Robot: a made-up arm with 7 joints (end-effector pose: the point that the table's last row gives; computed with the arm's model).
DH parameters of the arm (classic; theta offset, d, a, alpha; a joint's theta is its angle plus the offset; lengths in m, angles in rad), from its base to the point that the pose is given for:
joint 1: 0 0.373 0 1.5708
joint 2: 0 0.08 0 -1.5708
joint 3: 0 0.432 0.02 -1.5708
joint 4: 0 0.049 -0.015 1.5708
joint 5: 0 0.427 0 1.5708
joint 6: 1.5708 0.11 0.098 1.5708
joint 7: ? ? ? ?
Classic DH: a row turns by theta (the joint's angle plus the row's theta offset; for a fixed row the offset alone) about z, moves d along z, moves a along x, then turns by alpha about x.
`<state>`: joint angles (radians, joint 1 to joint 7).
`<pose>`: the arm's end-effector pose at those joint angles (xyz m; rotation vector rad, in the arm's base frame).
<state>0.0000 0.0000 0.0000 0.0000 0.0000 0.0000 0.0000</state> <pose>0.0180 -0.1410 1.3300 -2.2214 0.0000 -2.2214</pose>
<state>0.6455 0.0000 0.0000 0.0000 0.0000 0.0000 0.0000</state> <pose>0.0992 -0.1018 1.3300 -1.8505 -0.6189 -1.8505</pose>
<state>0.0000 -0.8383 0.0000 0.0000 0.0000 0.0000 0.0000</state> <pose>0.7236 -0.1410 0.9996 -2.9332 0.0000 -1.1251</pose>
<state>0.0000 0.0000 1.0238 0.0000 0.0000 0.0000 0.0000</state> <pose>0.0615 -0.0964 1.3300 -1.5996 -0.8988 -1.5996</pose>
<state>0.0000 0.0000 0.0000 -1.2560 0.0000 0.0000 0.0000</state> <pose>-0.4798 -0.1410 0.9656 -0.4924 0.0000 -3.1028</pose>
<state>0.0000 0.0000 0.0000 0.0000 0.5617 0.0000 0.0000</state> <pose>0.0746 -0.1172 1.3300 -1.9033 -0.5490 -1.9033</pose>
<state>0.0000 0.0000 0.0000 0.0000 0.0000 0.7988 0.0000</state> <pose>-0.0562 -0.1410 1.3097 -1.1828 0.0000 -2.9104</pose>
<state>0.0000 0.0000 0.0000 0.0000 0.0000 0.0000 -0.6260</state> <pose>0.0180 -0.1410 1.3300 1.8629 0.6029 1.8629</pose>
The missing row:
joint 7: 0 0.013 0 0
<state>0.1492 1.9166 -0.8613 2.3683 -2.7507 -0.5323 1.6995</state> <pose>-0.2202 -0.3781 0.6913 -0.1885 -2.0937 0.8368</pose>
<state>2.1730 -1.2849 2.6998 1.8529 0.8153 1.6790 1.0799</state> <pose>-0.2754 0.0579 0.7971 0.5567 0.6860 -2.1404</pose>
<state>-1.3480 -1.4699 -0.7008 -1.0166 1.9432 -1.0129 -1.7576</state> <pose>0.4262 -0.6267 0.6005 -1.5028 -2.2140 -0.4969</pose>
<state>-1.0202 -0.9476 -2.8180 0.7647 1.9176 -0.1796 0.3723</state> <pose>-0.0746 -0.5053 1.1199 0.8235 -2.0016 0.8489</pose>
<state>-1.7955 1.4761 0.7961 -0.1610 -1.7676 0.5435 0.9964</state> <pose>0.0828 0.9447 0.2597 -1.2575 0.3393 1.9198</pose>
